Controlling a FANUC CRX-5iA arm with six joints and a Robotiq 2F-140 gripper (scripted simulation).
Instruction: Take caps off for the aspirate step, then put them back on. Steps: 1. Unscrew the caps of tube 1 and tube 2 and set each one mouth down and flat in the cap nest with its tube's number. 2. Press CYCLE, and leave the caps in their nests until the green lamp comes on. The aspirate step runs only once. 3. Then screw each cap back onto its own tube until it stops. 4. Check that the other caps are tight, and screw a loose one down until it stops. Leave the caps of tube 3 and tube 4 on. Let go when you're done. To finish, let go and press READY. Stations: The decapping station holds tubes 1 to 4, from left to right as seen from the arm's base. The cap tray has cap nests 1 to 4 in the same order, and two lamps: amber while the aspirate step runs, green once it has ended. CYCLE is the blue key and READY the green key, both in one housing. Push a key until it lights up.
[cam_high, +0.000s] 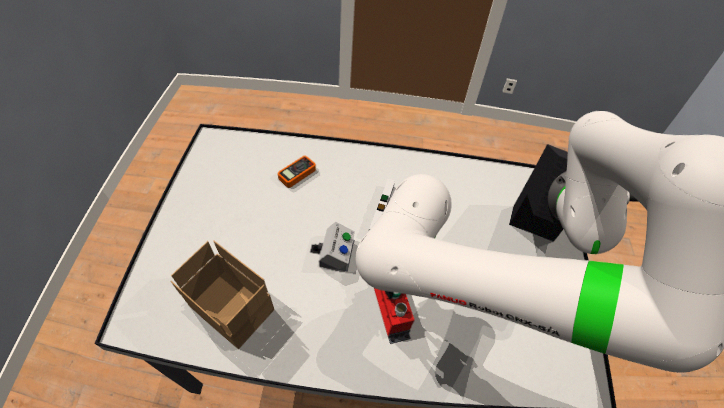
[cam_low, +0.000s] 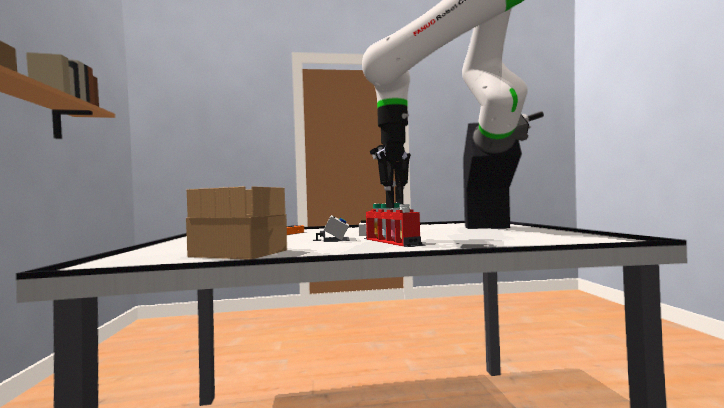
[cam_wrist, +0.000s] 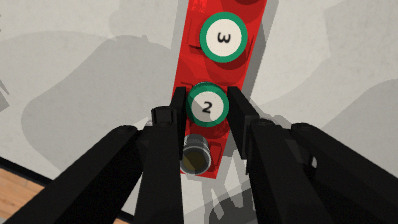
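Now: hand 3 cm above the cap 2. The rest, counted from my hand: blue key: 17 cm ahead, 12 cm to the right, 8 cm below; then cap 3: 5 cm to the right, 3 cm below, 2 cm ahead; then cap 4: 9 cm to the right, 5 cm ahead, 3 cm below.
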